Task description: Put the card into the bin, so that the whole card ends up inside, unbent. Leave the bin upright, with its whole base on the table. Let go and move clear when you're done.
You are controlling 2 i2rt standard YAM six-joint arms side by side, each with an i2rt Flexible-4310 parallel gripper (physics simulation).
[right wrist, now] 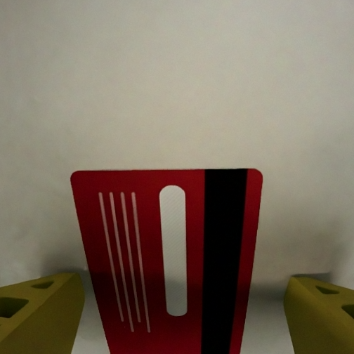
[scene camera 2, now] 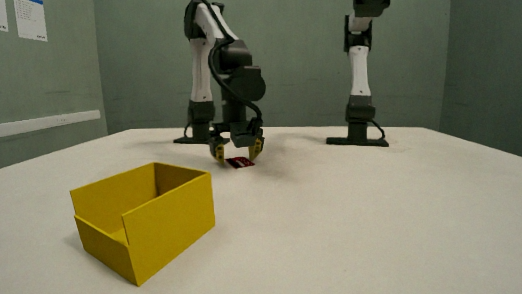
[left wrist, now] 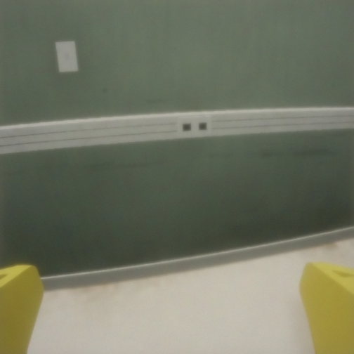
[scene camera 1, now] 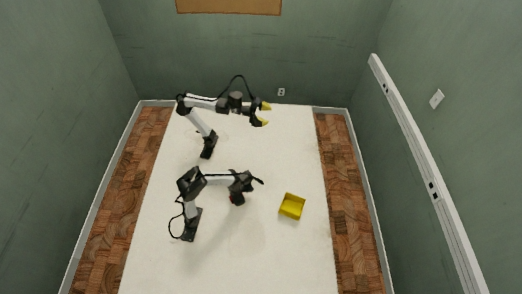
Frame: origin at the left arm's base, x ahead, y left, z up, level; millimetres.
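Seen in the pictures: left gripper, between the fingertips: (scene camera 1: pixel 270 115); right gripper, between the fingertips: (scene camera 2: pixel 237 162) (scene camera 1: pixel 236 198); left arm's base, origin of its link: (scene camera 2: pixel 356 143) (scene camera 1: pixel 209 146); right arm's base, origin of its link: (scene camera 2: pixel 201 141) (scene camera 1: pixel 192 223).
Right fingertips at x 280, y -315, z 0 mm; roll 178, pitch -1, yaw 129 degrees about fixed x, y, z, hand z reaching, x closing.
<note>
Offsets run from my right fingertips to a thing's top centre. "spot": to the spot under its first point. Level surfaces: height alone.
A red card {spot: dx +5, dy +10, dz +2 mm} (scene camera 2: pixel 240 162) (right wrist: pixel 150 250) with a black stripe and a white strip lies flat on the table; in scene camera 1 a little red {dx -2, dy +4, dz +1 mm} (scene camera 1: pixel 231 199) shows beside the gripper. My right gripper (scene camera 2: pixel 237 154) (right wrist: pixel 183 288) is open, low at the table, with one finger on each side of the card and a gap to each long edge. The card's near end runs out of the right wrist view. A yellow bin {dx +321, dy +8, dz +77 mm} (scene camera 1: pixel 292 206) (scene camera 2: pixel 172 225) stands upright on the table, open at the top, with one lower wall. My left gripper (scene camera 1: pixel 266 114) (left wrist: pixel 170 279) is open and empty, high up.
The bin stands to the right of the right gripper in scene camera 1, and nearer the camera in scene camera 2. The white table {dz +0 mm} (scene camera 1: pixel 280 160) (scene camera 2: pixel 350 215) carries both arm bases. Green walls stand around, with a white rail (scene camera 1: pixel 412 127) (left wrist: pixel 100 134) along one.
</note>
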